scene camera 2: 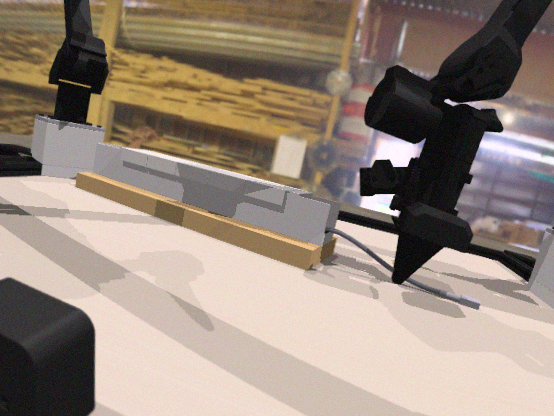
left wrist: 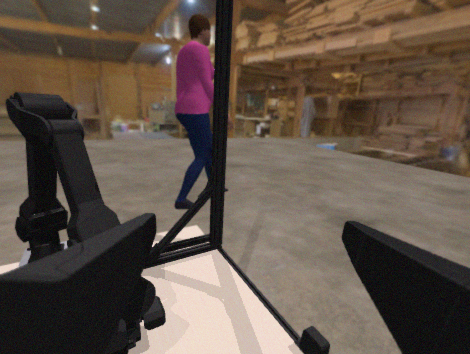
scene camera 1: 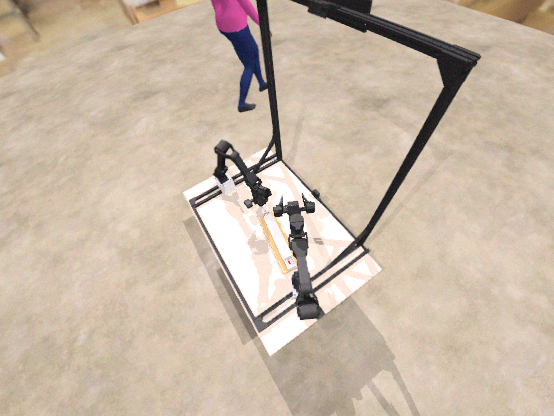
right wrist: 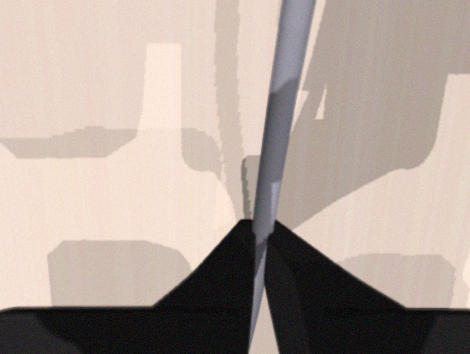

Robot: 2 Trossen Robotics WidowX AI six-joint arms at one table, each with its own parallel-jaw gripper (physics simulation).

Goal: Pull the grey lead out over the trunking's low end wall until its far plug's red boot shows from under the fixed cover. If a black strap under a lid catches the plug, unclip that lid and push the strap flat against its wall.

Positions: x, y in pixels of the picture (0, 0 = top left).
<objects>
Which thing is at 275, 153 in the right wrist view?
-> A grey lead.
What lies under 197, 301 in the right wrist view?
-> The right gripper.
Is the left gripper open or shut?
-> Open.
</objects>
